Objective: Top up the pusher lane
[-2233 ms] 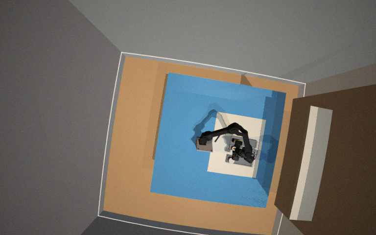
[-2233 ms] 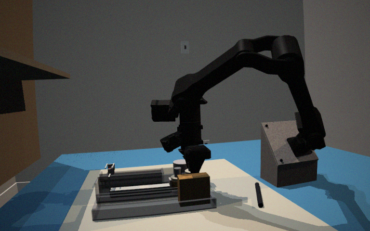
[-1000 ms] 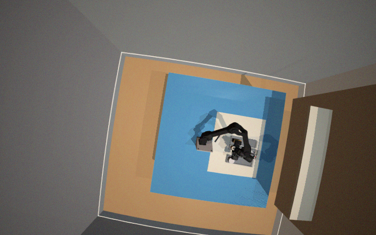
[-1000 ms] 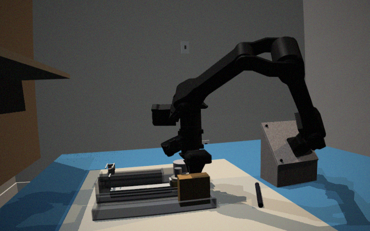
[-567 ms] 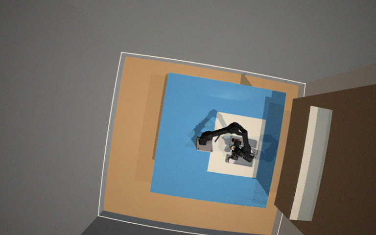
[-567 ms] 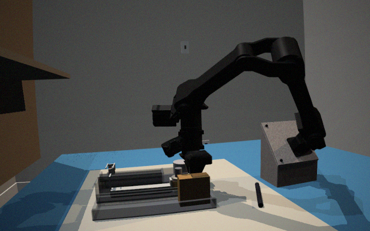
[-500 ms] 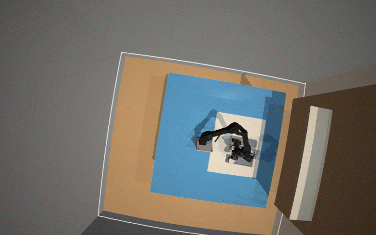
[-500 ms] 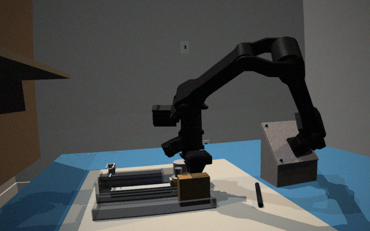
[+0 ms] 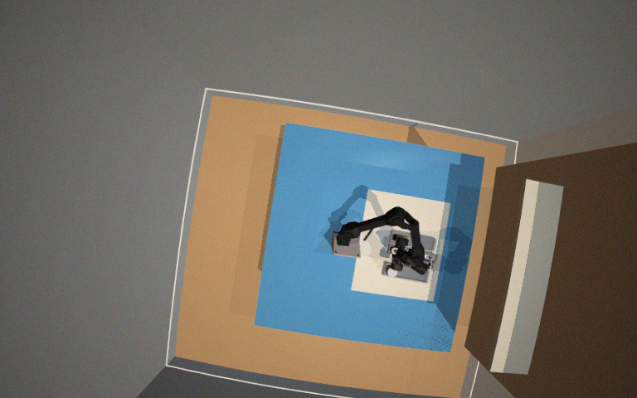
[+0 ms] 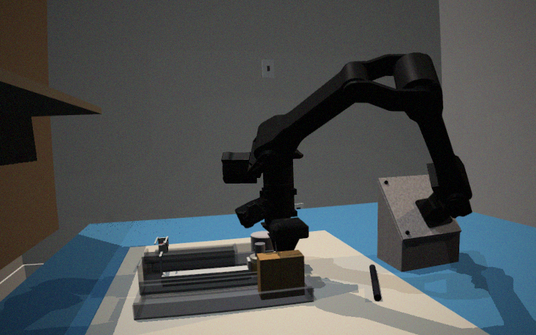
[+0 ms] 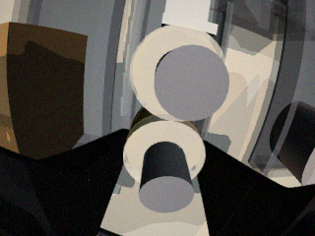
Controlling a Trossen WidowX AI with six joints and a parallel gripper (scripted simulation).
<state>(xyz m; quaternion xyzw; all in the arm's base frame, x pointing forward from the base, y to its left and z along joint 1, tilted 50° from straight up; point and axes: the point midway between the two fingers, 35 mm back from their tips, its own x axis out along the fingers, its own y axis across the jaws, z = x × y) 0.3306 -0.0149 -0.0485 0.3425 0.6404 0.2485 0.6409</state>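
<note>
The brown box is 80 mm to the left of my gripper tip, 30 mm ahead of it and 10 mm above it. From my gripper tip the other things lie so: black pen 150 mm behind, 100 mm to the left, 20 mm below.
</note>
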